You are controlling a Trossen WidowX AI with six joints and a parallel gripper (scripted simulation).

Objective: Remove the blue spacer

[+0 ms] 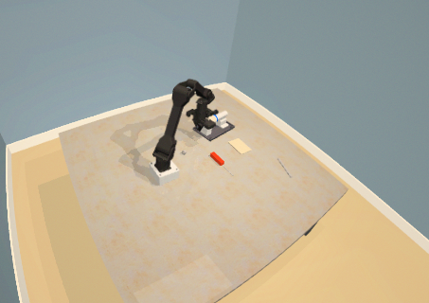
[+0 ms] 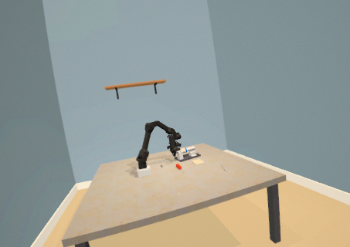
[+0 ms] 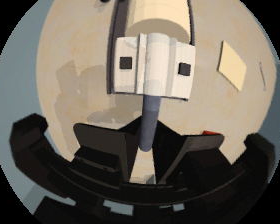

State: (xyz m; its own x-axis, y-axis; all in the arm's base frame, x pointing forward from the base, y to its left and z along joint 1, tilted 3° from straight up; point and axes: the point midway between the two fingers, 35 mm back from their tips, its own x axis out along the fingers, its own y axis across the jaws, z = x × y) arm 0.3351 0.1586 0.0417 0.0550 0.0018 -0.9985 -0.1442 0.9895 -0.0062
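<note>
Right now my gripper tip is 80 mm short of the grey-blue shaft, 30 mm below it and 10 mm to the right of it. The rest, counted from my gripper tip: cream cylinder (80 mm ahead, 30 mm above, 10 mm to the left); tan card (190 mm to the right, 160 mm ahead, 40 mm below); blue spacer (130 mm ahead, 30 mm above, 20 mm to the left).
</note>
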